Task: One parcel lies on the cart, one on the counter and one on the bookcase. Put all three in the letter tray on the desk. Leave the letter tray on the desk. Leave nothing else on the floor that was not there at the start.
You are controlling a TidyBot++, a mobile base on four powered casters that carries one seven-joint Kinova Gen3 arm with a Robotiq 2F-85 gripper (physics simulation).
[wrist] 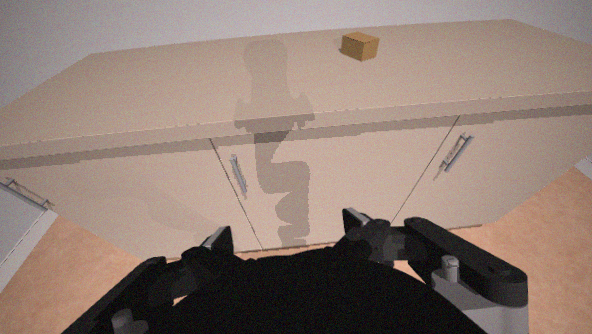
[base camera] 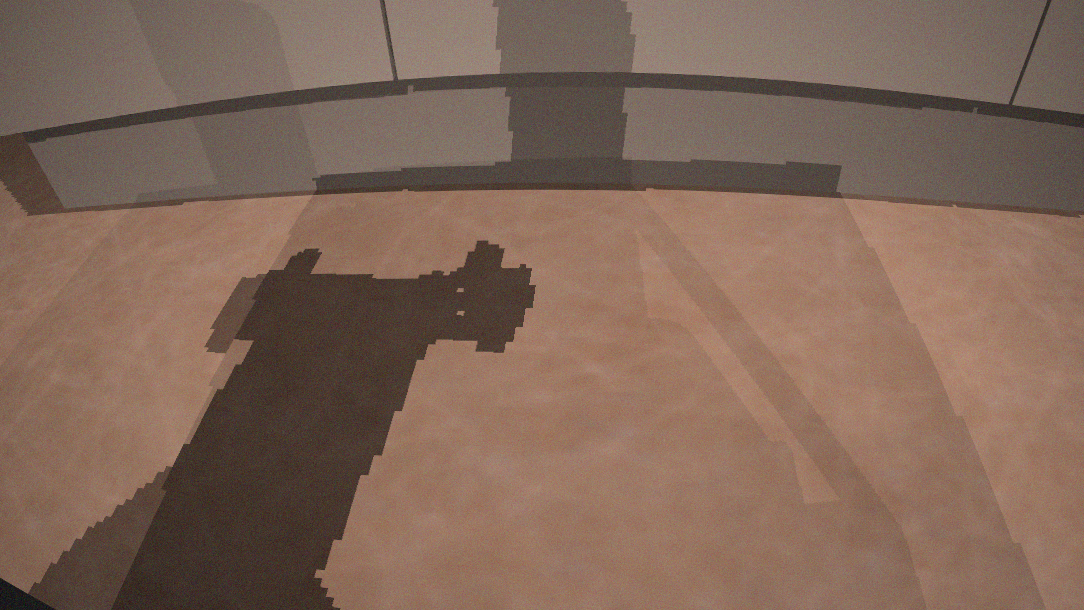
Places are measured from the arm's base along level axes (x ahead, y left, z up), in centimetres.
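Pixels of known places: gripper, fingertip midpoint: [wrist: 288, 229].
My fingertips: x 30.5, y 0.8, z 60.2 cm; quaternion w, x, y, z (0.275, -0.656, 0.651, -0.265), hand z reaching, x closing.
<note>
Ahead of a thing's pixels: the offset from my fingertips to its middle. "*": to the spot under its first point. Level surfaces: height alone.
A small tan box-shaped parcel {dx +57.1, dy -26.8, dz -6.3 cm} [wrist: 360, 46] lies on the counter {dz -8.8 cm} [wrist: 175, 85], towards the back and right of the middle in the wrist view. My gripper [wrist: 288, 229] is open and empty at the bottom of the wrist view. It is in front of the counter's doors in that view, apart from the parcel. The counter's lower front {* dx +37.5, dy +15.8, dz -92.2 cm} [base camera: 424, 125] also crosses the top of the base camera view. The cart, the bookcase, the desk, the letter tray and the other two parcels do not show in either view.
The counter's doors have upright metal handles {* dx +28.4, dy +12.1, dz -24.7 cm} [wrist: 238, 175] [wrist: 457, 153] that stand out from the front. A wall [wrist: 150, 20] runs behind the counter. The orange-brown floor {dz -99.8 cm} [base camera: 568, 424] [wrist: 560, 240] lies before it, with dark arm-shaped shadows in the base camera view.
</note>
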